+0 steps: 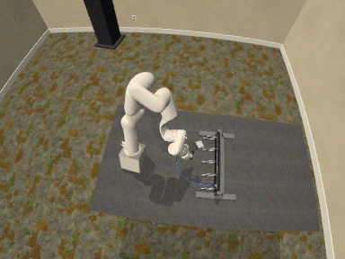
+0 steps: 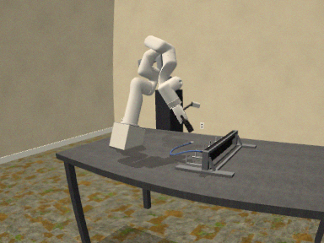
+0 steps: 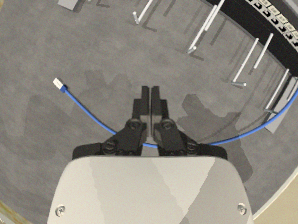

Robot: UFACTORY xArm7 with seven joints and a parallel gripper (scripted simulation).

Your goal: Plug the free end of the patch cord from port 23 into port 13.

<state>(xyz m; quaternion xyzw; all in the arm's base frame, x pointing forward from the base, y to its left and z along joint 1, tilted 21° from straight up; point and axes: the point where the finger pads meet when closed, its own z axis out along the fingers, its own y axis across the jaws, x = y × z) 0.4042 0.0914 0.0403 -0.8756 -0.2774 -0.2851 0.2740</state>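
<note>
The plug lies 160 mm to the left of my hand, 130 mm below it and 110 mm behind it.
</note>
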